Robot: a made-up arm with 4 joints. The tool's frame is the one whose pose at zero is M. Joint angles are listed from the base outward.
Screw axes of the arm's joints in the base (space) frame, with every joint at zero. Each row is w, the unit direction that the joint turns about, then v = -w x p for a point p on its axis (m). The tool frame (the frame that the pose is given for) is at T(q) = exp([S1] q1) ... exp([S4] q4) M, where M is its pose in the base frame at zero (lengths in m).
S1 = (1, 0, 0, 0.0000, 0.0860, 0.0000)
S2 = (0, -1, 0, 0.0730, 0.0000, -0.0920)
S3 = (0, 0, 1, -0.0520, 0.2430, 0.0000)
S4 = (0, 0, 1, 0.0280, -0.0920, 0.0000)
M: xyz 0.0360 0.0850 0.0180 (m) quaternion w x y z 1 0 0 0
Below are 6 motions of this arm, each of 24 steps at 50 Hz.
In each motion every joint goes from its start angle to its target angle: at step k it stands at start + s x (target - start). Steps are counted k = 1, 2, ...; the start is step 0. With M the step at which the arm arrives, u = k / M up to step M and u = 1 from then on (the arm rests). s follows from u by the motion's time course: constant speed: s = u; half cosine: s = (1 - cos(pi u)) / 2; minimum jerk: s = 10 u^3 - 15 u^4 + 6 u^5.
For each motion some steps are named. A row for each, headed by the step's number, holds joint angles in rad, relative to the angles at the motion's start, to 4 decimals.
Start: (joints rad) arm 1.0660 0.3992 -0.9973 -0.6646
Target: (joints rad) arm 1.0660 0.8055 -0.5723 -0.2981
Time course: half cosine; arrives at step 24
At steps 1, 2, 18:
1: 0.0000 0.0017 0.0018 0.0016
2: 0.0000 0.0069 0.0072 0.0062
18: 0.0000 0.3468 0.3628 0.3128

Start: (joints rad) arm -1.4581 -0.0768 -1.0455 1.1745
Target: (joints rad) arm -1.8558 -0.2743 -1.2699 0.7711
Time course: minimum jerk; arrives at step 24
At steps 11, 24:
11: -0.1679 -0.0834 -0.0947 -0.1703
24: -0.3977 -0.1975 -0.2244 -0.4034

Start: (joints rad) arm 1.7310 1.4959 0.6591 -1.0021
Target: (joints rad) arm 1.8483 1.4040 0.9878 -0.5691
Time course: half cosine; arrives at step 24
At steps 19, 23, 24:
19: 0.1052 -0.0824 0.2947 0.3883
23: 0.1168 -0.0915 0.3273 0.4311
24: 0.1173 -0.0919 0.3287 0.4330

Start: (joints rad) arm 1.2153 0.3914 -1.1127 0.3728
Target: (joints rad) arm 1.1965 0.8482 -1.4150 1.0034
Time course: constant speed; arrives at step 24
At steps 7, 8, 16, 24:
7: -0.0055 0.1332 -0.0882 0.1839
8: -0.0063 0.1523 -0.1008 0.2102
16: -0.0125 0.3045 -0.2015 0.4204
24: -0.0188 0.4568 -0.3023 0.6306

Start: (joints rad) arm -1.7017 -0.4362 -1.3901 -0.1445
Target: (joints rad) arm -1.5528 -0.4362 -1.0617 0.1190
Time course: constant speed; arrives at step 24
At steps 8, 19, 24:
8: 0.0496 0.0000 0.1095 0.0878
19: 0.1179 0.0000 0.2600 0.2086
24: 0.1489 0.0000 0.3284 0.2635

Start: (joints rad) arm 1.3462 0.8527 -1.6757 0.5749
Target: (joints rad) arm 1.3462 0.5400 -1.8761 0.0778
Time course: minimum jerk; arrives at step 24
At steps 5, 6, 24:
5: 0.0000 -0.0202 -0.0129 -0.0321
6: 0.0000 -0.0324 -0.0207 -0.0515
24: 0.0000 -0.3127 -0.2004 -0.4971

